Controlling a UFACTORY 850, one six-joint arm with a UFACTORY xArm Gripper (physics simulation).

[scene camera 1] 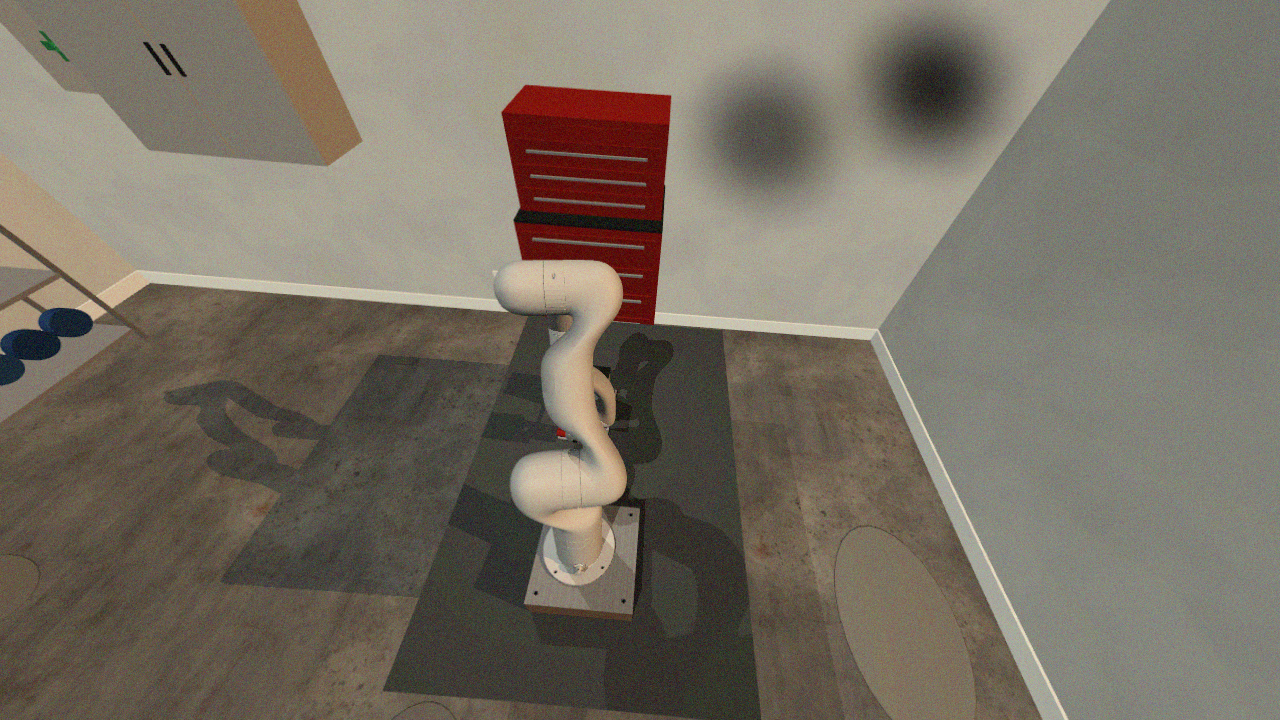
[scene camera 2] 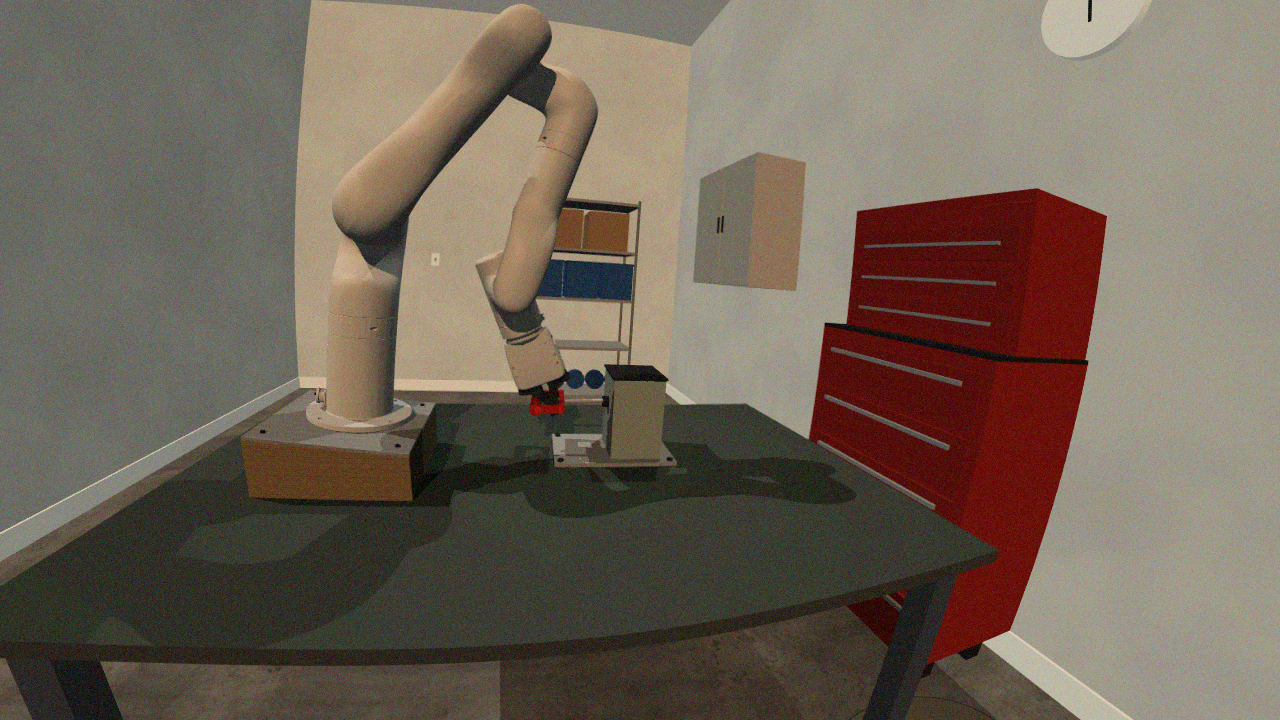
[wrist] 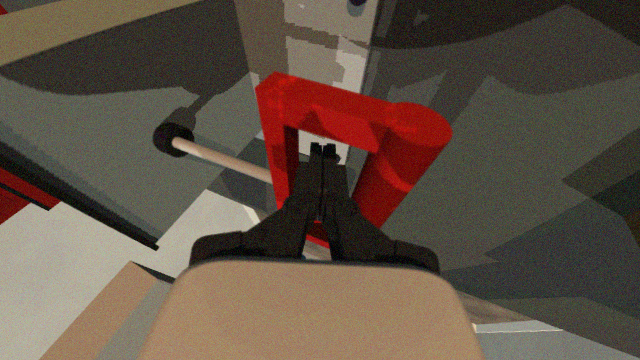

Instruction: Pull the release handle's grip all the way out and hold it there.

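The release handle's red grip (scene camera 2: 546,406) (wrist: 417,150) is a rectangular loop with a round bar on its far side from the housing. In the wrist view a thin rod (wrist: 222,160) runs from the loop to a black collar (wrist: 173,138). In scene camera 2 the housing (scene camera 2: 637,413) is a beige box with a dark top on a light base plate (scene camera 2: 581,445); a stretch of rod shows between it and the grip. My gripper (wrist: 320,159) is shut with nothing between its fingers, which reach down through the loop's opening. In scene camera 1 the arm hides most of the handle.
The arm's base plate (scene camera 1: 586,592) (scene camera 2: 331,431) is fixed on the dark table (scene camera 2: 554,573), left of the housing in scene camera 2. A red tool cabinet (scene camera 1: 586,161) (scene camera 2: 939,268) stands beyond the table. A wall cabinet (scene camera 2: 747,223) and a shelf rack (scene camera 2: 636,268) are farther back.
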